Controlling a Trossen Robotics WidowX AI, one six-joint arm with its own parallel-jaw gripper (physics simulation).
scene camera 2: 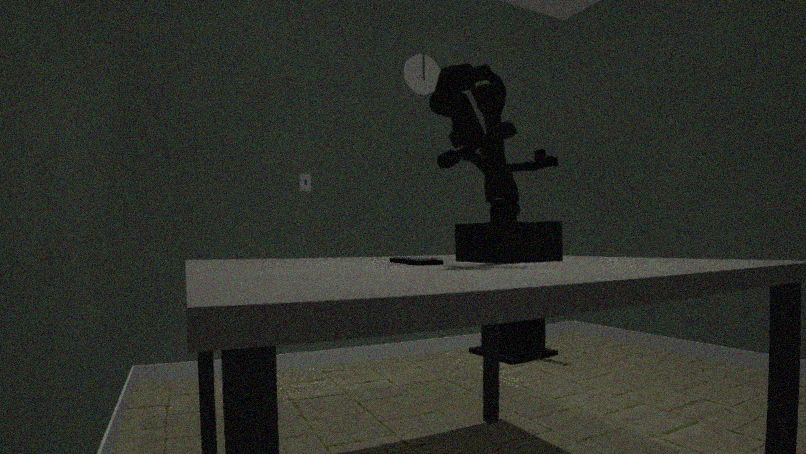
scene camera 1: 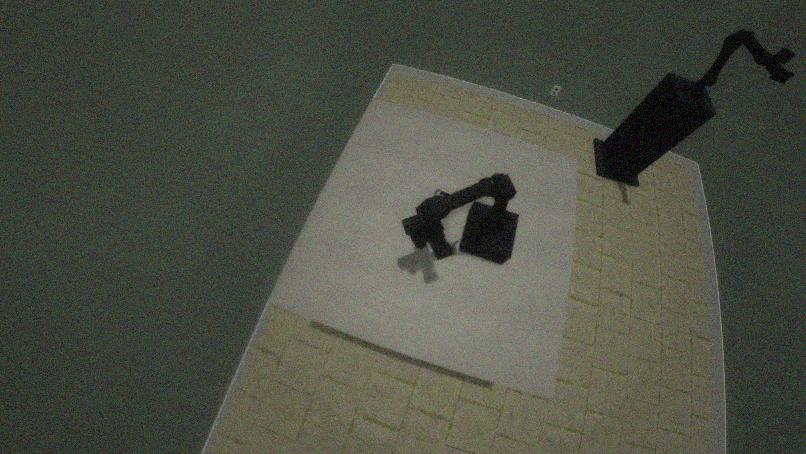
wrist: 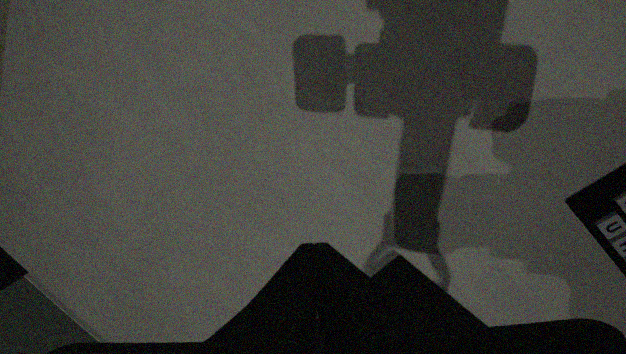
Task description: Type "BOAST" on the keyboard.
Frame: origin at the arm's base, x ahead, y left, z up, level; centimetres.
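Where they show: gripper, fingertip midpoint: (scene camera 2: 491,179) (wrist: 314,255); arm's base, link origin: (scene camera 2: 502,222) (scene camera 1: 495,222).
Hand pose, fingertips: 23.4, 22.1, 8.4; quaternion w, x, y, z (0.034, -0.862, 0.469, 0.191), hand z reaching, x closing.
Note:
Things, the pixels of their top centre, and the offset from my fingertips, as dx, dy, dz. "spot": a spot on its surface instead. Level surfaces: height alone.
- thin dark slab, top centre: (scene camera 2: 414,257) +4.0, -27.0, -17.9
- white table, surface height: dz -19.6
- keyboard, surface spot: (wrist: 591,203) spot: +3.8, -16.6, -18.5
The keyboard is a thin dark slab (scene camera 2: 416,261) lying on the white table (scene camera 1: 338,236) (scene camera 2: 282,287) (wrist: 150,150), left of the arm's base in scene camera 2. In the wrist view a corner of the keyboard (wrist: 591,203) shows at the right edge, with a U key. In scene camera 1 the keyboard cannot be made out near the arm. My gripper (wrist: 314,255) is shut and empty. It hangs high above the table, pointing down, left of the keyboard in the wrist view. Its fingertips are too dark to make out in the scene views.
The arm's black base box (scene camera 1: 487,234) (scene camera 2: 507,243) stands on the table. A tall black pedestal (scene camera 1: 654,124) (scene camera 2: 513,341) carrying a dark arm shape stands on the floor beyond the table. A round pale disc (scene camera 2: 416,73) is on the wall. Shadows of the arm fall on the table.

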